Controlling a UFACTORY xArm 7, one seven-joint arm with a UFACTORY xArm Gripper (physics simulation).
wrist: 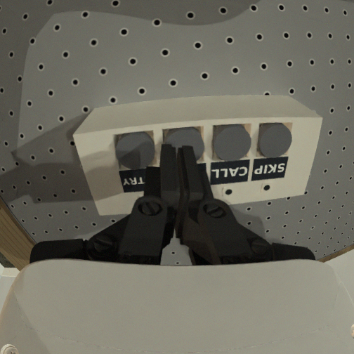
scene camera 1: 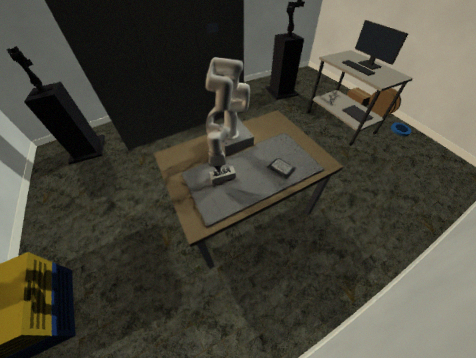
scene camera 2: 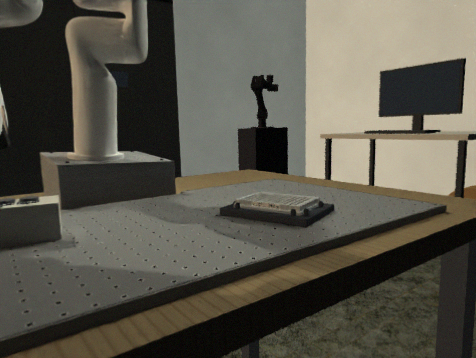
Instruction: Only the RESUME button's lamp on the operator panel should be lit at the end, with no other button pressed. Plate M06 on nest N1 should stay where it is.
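Pixels of known places: gripper, fingertip midpoint: (scene camera 1: 218, 170); arm's base at its link origin: (scene camera 1: 230, 133) (scene camera 2: 96, 157).
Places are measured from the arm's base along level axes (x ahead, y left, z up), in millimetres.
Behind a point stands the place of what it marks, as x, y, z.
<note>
The operator panel (scene camera 1: 229, 176) @[357, -131, -57] (scene camera 2: 30, 226) @[359, -123, -63] (wrist: 311, 150) is a pale box with four round grey buttons. In the wrist view the button labelled CALL (wrist: 232, 142) and the button labelled SKIP (wrist: 274, 139) have dark lamps below their labels. An end button (wrist: 135, 150) has a partly covered label reading "TRY". Beside it, the second button (wrist: 183, 135) has its label almost wholly hidden by the fingers. My gripper (wrist: 173, 167) is shut and empty, its tips overlapping that button's lower part; contact cannot be told. The other two lamps are hidden. The plate (scene camera 1: 282, 166) @[398, 254, -66] (scene camera 2: 280, 201) @[418, 244, -62] lies flat on its dark nest (scene camera 2: 312, 217) @[483, 258, -77].
The perforated grey board (scene camera 1: 255, 192) @[523, -8, -87] (scene camera 2: 165, 250) @[483, 28, -87] (wrist: 165, 75) lies on the wooden table (scene camera 1: 180, 212) @[490, -504, -101] (scene camera 2: 310, 260) @[575, 182, -100] and carries the panel and nest. The arm's base block (scene camera 1: 240, 143) @[102, 44, -28] (scene camera 2: 117, 181) @[103, 29, -47] stands behind the panel. A desk with a monitor (scene camera 1: 381, 42) (scene camera 2: 422, 90) stands farther back.
</note>
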